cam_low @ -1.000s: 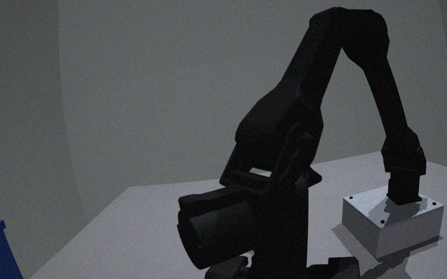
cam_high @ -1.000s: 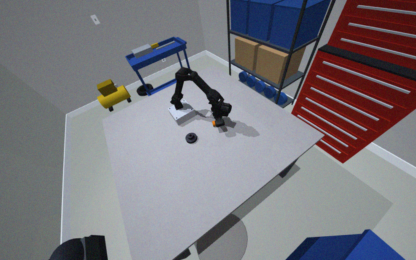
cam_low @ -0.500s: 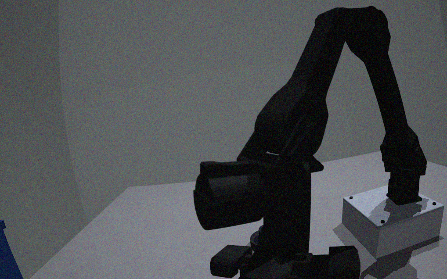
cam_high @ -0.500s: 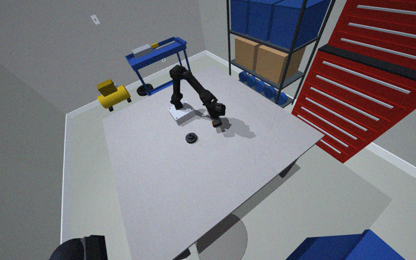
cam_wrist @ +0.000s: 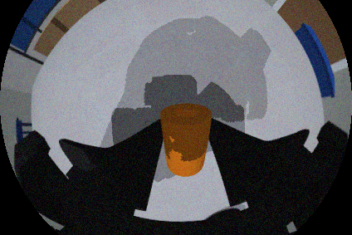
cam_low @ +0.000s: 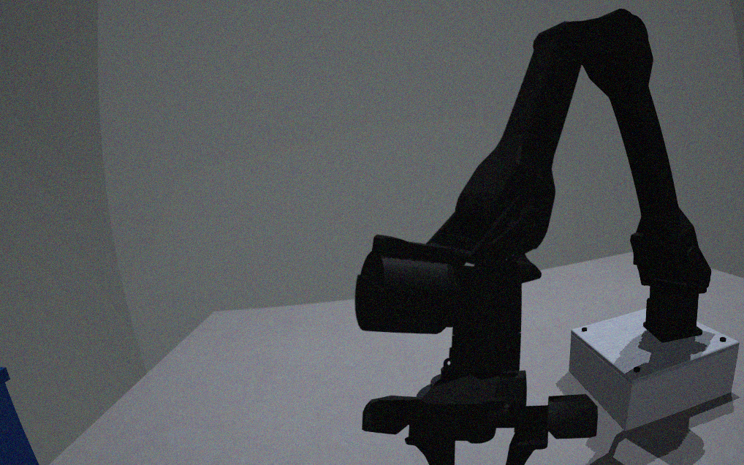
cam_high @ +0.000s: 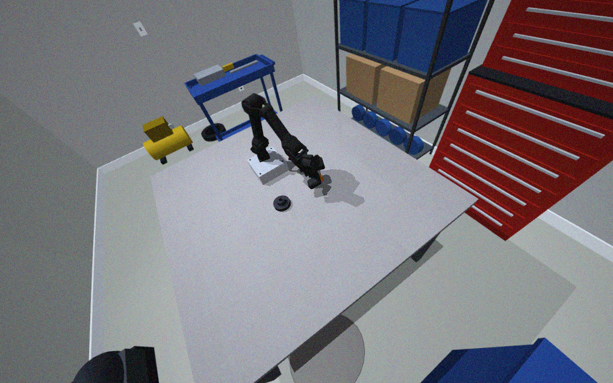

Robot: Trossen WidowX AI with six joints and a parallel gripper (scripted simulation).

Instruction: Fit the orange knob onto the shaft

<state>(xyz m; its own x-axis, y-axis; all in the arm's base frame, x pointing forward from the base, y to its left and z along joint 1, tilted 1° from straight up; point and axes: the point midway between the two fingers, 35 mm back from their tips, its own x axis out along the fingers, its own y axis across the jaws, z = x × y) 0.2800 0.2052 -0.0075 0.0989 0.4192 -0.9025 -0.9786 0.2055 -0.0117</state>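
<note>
Now: gripper tip 2 cm to the left of the orange knob. The rest, counted from my gripper tip: dark round pedestal 23 cm to the right, 3 cm ahead.
</note>
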